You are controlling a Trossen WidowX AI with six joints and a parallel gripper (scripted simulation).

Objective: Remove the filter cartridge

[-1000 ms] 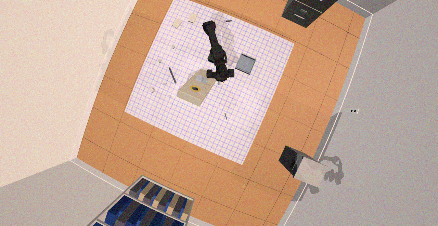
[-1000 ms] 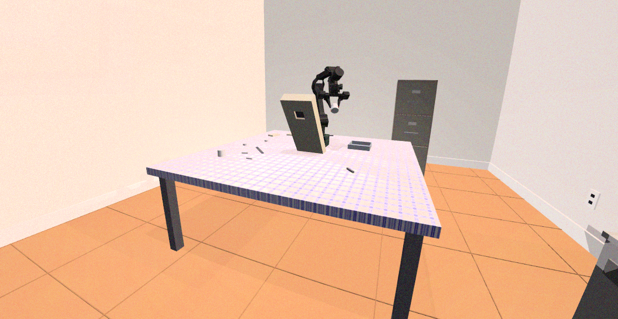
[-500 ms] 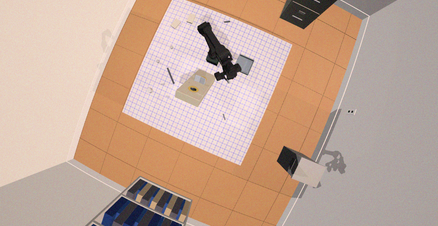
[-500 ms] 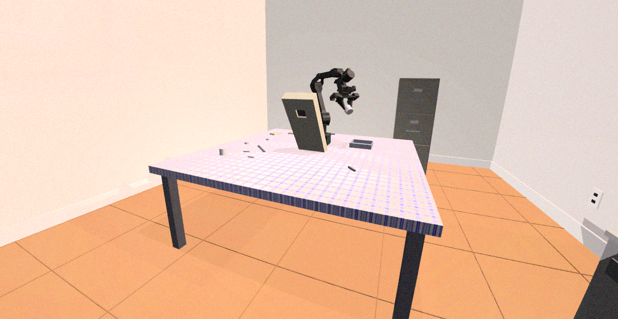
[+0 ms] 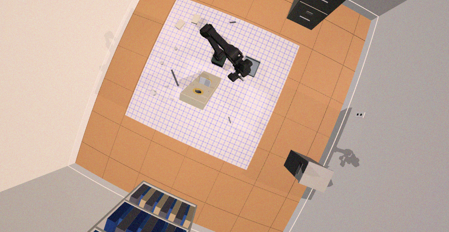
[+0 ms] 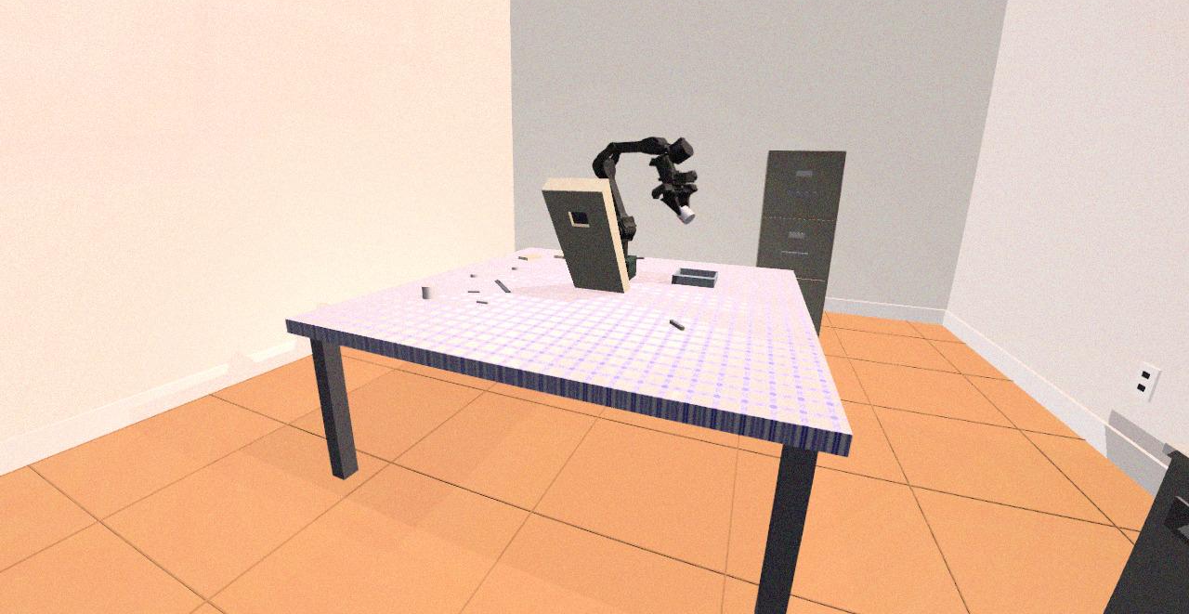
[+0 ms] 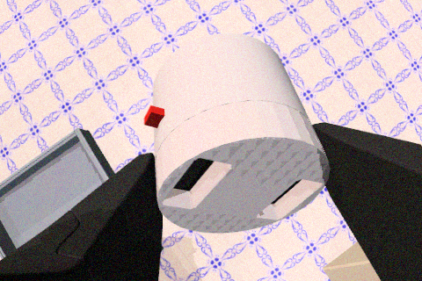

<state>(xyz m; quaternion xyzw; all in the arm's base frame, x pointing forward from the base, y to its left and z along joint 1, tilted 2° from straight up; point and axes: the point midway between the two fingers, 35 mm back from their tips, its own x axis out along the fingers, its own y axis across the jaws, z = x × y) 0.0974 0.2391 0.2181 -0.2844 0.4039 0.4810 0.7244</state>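
Now: the tray 17 cm behind my gripper tip, 2 cm to the left of it and 25 cm below it. Also, from my gripper tip: round filter cartridge: right at my gripper tip.
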